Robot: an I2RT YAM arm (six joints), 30 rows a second.
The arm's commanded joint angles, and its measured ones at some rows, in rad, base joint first. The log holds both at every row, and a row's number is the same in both.
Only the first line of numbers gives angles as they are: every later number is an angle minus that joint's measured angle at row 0.
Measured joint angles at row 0:
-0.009, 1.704, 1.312, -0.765, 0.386, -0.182
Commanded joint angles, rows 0 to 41:
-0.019, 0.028, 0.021, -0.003, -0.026, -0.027
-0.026, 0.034, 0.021, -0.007, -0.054, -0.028
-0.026, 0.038, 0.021, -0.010, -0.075, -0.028
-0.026, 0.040, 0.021, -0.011, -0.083, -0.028
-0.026, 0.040, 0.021, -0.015, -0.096, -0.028
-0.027, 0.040, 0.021, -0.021, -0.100, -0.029
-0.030, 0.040, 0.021, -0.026, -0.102, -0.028
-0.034, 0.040, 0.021, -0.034, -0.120, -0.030
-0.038, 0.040, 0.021, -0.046, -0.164, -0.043
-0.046, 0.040, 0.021, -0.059, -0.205, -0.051
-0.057, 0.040, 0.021, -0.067, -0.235, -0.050
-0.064, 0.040, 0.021, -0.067, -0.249, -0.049
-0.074, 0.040, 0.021, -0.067, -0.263, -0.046
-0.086, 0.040, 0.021, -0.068, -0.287, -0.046
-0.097, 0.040, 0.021, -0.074, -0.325, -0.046
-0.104, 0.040, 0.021, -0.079, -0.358, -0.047
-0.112, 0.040, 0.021, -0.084, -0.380, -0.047
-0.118, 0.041, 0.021, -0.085, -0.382, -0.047
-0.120, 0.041, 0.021, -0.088, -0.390, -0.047
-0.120, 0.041, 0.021, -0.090, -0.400, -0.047
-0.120, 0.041, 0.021, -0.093, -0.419, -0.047
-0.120, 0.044, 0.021, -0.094, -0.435, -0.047
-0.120, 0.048, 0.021, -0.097, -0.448, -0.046
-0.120, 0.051, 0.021, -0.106, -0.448, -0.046
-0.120, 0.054, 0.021, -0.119, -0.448, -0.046
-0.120, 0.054, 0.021, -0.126, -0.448, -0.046
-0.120, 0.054, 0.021, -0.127, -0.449, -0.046
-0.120, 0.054, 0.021, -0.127, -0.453, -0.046
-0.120, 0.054, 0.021, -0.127, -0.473, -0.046
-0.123, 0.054, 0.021, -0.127, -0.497, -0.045
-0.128, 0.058, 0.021, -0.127, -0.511, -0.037
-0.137, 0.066, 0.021, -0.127, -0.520, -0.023
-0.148, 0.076, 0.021, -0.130, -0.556, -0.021
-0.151, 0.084, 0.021, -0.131, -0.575, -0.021
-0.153, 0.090, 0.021, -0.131, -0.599, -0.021
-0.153, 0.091, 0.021, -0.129, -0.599, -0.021
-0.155, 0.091, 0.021, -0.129, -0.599, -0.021
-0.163, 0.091, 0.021, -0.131, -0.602, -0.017
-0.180, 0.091, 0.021, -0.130, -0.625, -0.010
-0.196, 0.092, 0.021, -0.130, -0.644, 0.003
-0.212, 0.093, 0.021, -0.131, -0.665, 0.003
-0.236, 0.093, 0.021, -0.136, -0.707, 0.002
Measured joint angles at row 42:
-0.199, 0.047, 0.026, -0.114, -0.567, -0.020
